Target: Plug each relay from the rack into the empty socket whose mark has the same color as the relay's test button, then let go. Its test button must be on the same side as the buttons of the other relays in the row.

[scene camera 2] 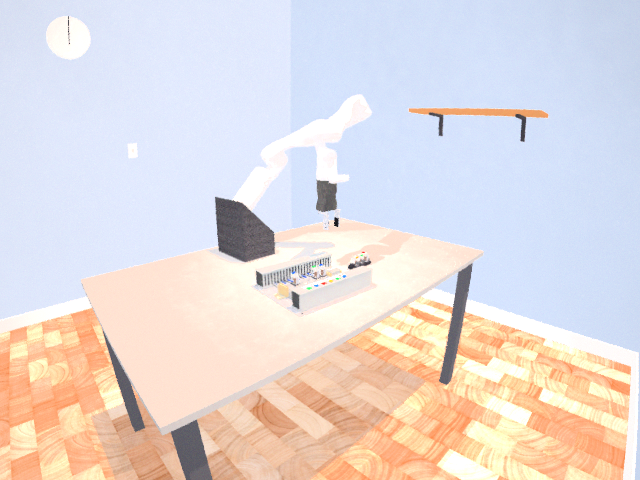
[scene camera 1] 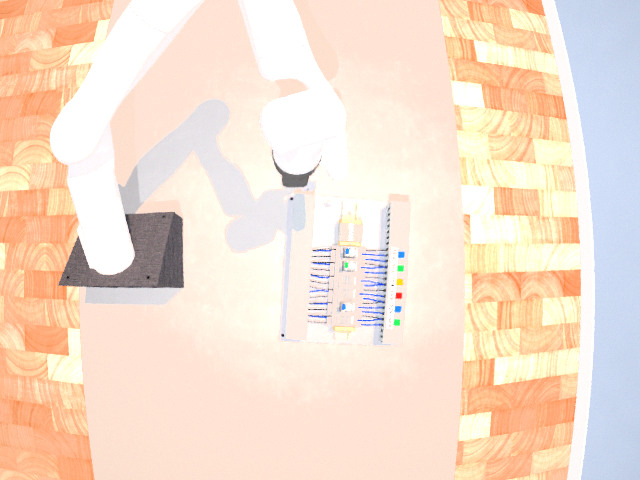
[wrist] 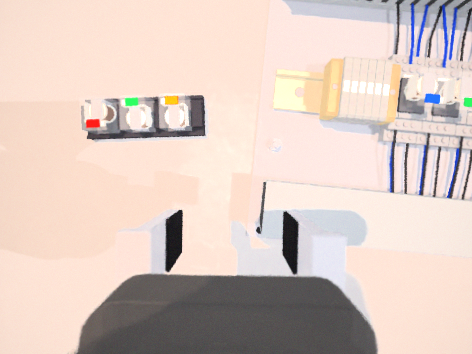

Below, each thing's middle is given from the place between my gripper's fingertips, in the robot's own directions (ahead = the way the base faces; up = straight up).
Labels:
Now: the red-button relay (wrist: 98, 114) 130 mm below my hand, 120 mm to the left of it and 70 mm ahead of it. From my hand the other things lie so: orange-button relay (wrist: 174, 108) (130 mm below, 70 mm ahead, 60 mm to the left); then black rack (wrist: 197, 101) (140 mm below, 90 mm to the left, 70 mm ahead); then yellow end piece (wrist: 329, 105) (130 mm below, 100 mm ahead, 70 mm to the right).

